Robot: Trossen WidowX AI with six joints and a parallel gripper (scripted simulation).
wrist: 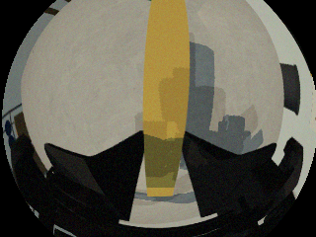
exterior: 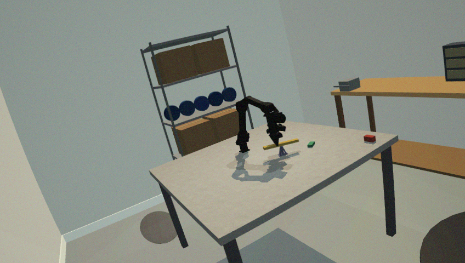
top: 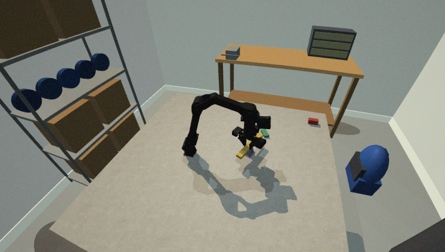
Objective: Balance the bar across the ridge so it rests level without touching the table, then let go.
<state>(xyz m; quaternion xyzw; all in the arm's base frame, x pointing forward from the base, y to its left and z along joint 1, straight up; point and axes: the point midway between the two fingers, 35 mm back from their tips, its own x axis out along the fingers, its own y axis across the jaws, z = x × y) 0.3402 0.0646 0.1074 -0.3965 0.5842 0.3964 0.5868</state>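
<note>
The yellow bar is 30 mm to the left of my gripper tip and 10 mm ahead of it. Also, from my gripper tip: green block: 220 mm to the left, 80 mm ahead, 60 mm below; then red block: 440 mm to the left, 400 mm ahead, 60 mm below.
</note>
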